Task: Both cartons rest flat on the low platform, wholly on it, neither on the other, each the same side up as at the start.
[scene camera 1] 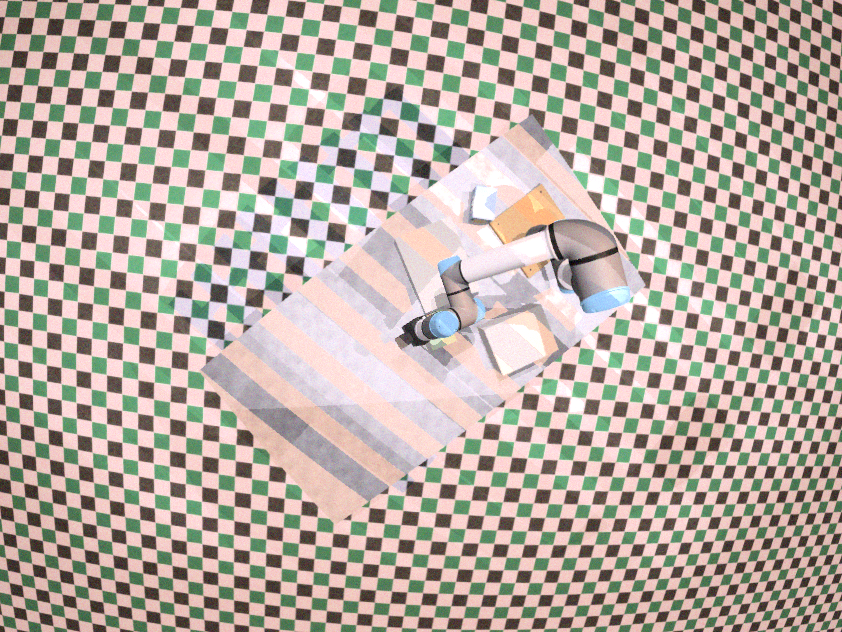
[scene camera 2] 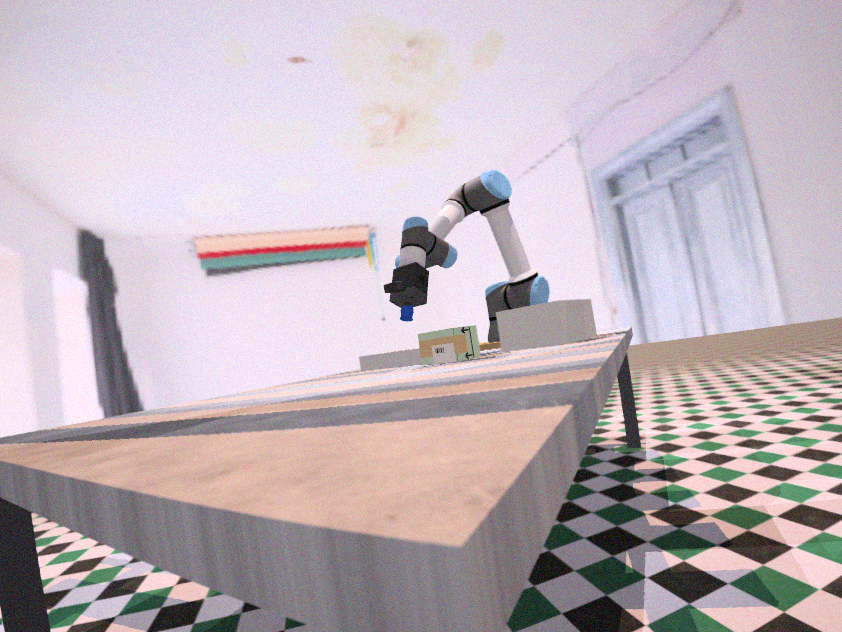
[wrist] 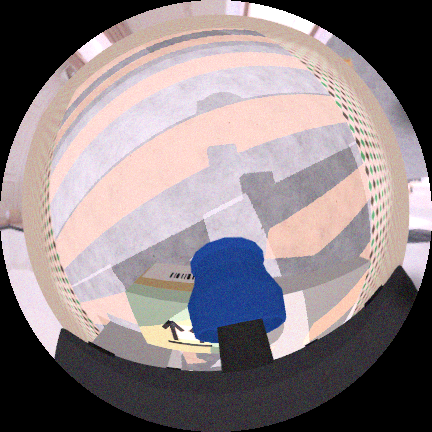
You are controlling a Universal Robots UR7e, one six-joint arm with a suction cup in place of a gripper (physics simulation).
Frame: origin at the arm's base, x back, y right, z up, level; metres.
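Where they show: hand, its tool point: [scene camera 2: 406, 318] [wrist: 227, 267].
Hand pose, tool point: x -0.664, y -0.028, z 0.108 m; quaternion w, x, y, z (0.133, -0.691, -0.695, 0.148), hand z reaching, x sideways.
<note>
Each offset is from my tool point to the top centre of the thing. "spot": to the spot under its first point. Level surfaces: height alone.
A green-and-yellow carton with a barcode label and black arrows @[spot: dx +0.099, dy -0.098, dz -0.042 m] [scene camera 1: 443, 340] [scene camera 2: 448, 345] [wrist: 160, 305] rests flat on the table, partly hidden under the arm in scene camera 1. A light blue-and-white carton @[dx +0.515, dy +0.283, dz -0.049 m] [scene camera 1: 484, 204] lies beside the left edge of the low orange platform [scene camera 1: 522, 216] [scene camera 2: 488, 345]. My suction gripper with its blue cup [scene camera 2: 406, 312] [wrist: 227, 255] hangs in the air, higher than the green carton and apart from it, off to its left in scene camera 2. It is shut with nothing on the cup. The arm covers part of the platform in scene camera 1.
A large pale box @[dx +0.366, dy -0.254, dz -0.012 m] [scene camera 1: 520, 343] [scene camera 2: 544, 325] stands on the right of the green carton in scene camera 2. A lower pale box @[dx +0.237, dy +0.168, dz -0.084 m] [scene camera 1: 425, 261] [scene camera 2: 389, 359] lies on the other side. The arm's base stands by the platform. The striped table @[dz -0.131 m] [scene camera 1: 306, 367] [scene camera 2: 340, 469] carries everything.
</note>
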